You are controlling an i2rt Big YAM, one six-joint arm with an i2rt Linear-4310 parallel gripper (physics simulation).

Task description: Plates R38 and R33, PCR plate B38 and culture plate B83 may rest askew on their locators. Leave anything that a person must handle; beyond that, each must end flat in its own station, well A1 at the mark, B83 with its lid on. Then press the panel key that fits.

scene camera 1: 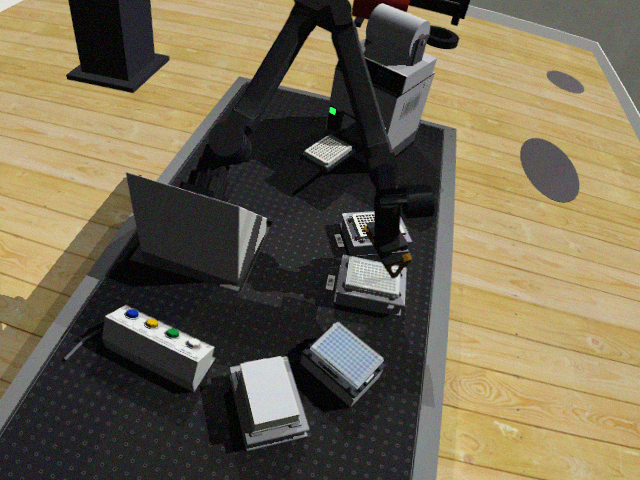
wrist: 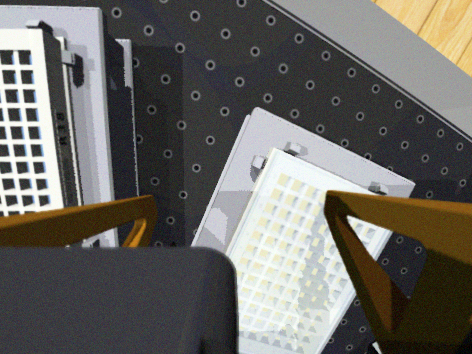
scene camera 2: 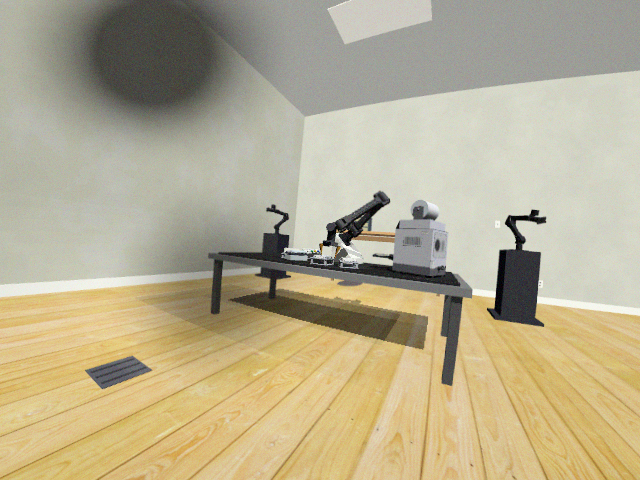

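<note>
My gripper (scene camera 1: 385, 248) (scene camera 2: 329, 249) (wrist: 239, 203) is open and empty, low above two stations. A white plate with square holes (scene camera 1: 363, 223) (wrist: 20, 130) sits on its grey station at left in the wrist view; its side label is not clearly legible. A pale plate with a clear sheen (scene camera 1: 373, 275) (wrist: 280, 250) sits on the neighbouring station, with my right finger over its upper right part. A bluish plate (scene camera 1: 348, 353) and a white, plain-topped plate (scene camera 1: 269, 390) rest on nearer stations; their labels are unreadable. The panel (scene camera 1: 149, 356) has blue, yellow, green and white keys.
A grey machine with a roll on top (scene camera 1: 413, 93) (scene camera 2: 421, 248) stands at the table's far end. Another white plate (scene camera 1: 328, 151) lies in front of it, by a green light. A large grey slanted screen (scene camera 1: 186, 232) stands left of the stations. The table rim (scene camera 1: 436, 330) (wrist: 350, 45) is beside them.
</note>
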